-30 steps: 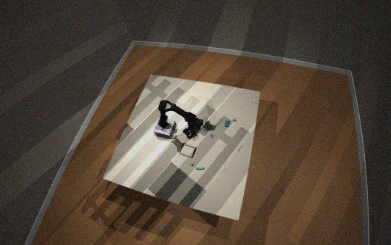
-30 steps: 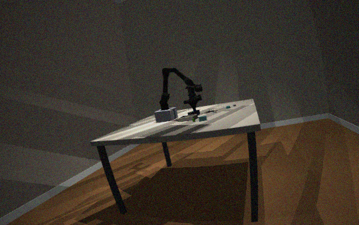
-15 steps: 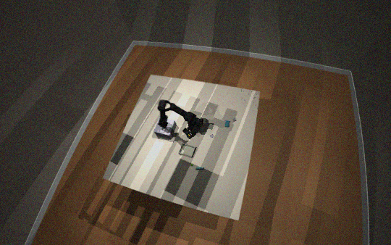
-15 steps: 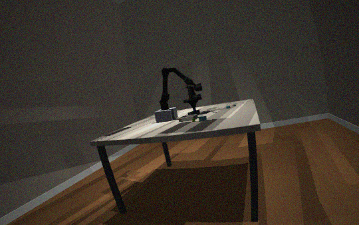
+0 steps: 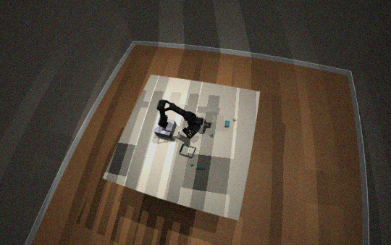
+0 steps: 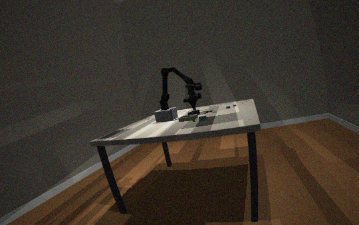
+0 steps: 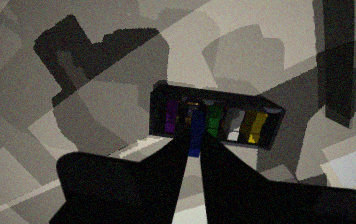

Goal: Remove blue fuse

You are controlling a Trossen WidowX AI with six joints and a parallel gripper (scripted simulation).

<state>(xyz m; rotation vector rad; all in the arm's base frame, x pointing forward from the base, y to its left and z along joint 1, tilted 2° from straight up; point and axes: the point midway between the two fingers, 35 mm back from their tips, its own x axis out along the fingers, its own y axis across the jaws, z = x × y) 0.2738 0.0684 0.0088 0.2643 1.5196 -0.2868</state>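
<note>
Right now the purple fuse is 4 cm below my gripper tip, 2 cm to the left of it and 1 cm ahead of it. Also, from my gripper tip: blue fuse 1 cm below; then shallow dark-rimmed tray 19 cm to the right, 6 cm below, 2 cm ahead.
</note>
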